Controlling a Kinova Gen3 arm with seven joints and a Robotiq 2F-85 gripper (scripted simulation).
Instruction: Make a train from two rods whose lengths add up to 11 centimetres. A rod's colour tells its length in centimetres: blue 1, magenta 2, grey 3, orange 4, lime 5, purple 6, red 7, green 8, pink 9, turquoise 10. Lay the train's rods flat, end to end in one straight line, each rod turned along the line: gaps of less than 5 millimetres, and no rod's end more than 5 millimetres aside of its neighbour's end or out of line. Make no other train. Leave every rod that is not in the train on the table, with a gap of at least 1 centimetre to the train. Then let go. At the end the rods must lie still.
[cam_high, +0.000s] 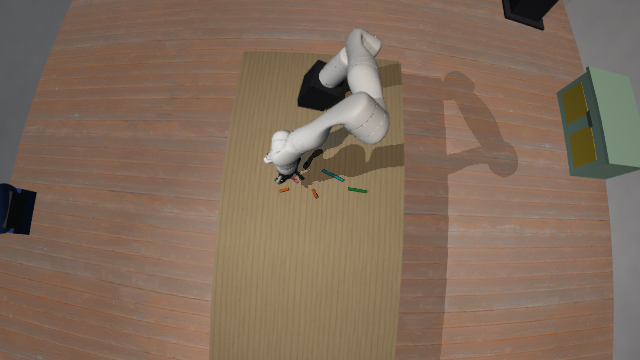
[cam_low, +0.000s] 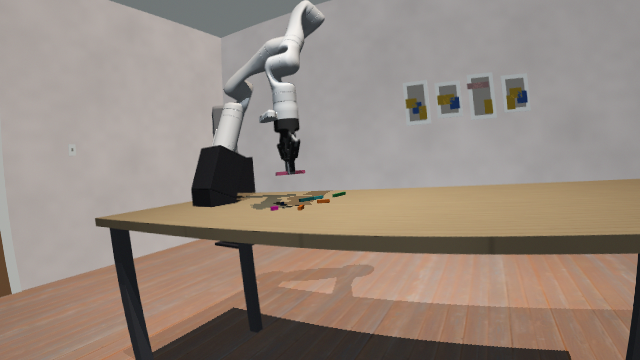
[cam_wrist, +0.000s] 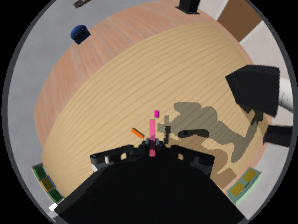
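My hand is 2 cm above the pink rod. Also, from my hand: magenta rod (11 cm below, 5 cm to the right, 4 cm behind); then turquoise rod (17 cm to the left, 11 cm below, 5 cm behind); then blue rod (11 cm below, 8 cm behind, 5 cm to the left).
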